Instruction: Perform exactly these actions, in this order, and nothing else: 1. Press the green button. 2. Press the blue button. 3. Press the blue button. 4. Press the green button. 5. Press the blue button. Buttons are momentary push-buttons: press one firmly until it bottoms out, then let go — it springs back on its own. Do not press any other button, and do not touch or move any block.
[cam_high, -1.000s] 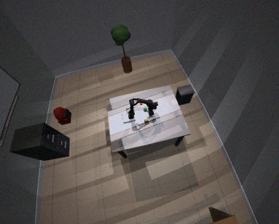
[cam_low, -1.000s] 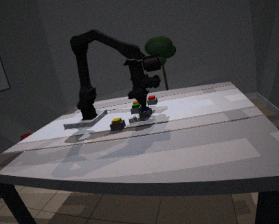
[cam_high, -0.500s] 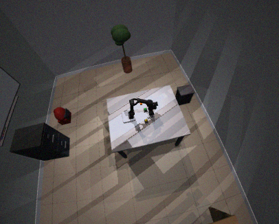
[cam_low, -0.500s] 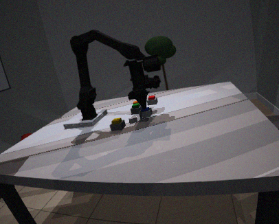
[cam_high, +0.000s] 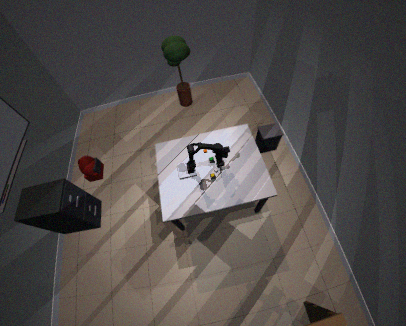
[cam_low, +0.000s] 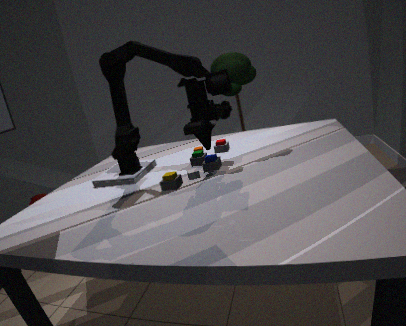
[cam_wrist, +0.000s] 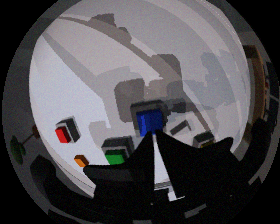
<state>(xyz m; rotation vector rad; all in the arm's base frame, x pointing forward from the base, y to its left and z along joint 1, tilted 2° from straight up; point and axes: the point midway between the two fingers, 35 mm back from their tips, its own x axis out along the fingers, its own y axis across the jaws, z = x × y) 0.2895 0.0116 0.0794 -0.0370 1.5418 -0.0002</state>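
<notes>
My gripper tip is now 3 cm above the blue button. From my gripper tip the other things lie so: green button 7 cm to the left, 6 cm behind, 3 cm below; then grey block 6 cm to the right, 5 cm below, 4 cm behind; then yellow button 12 cm to the right, 9 cm behind, 3 cm below.
</notes>
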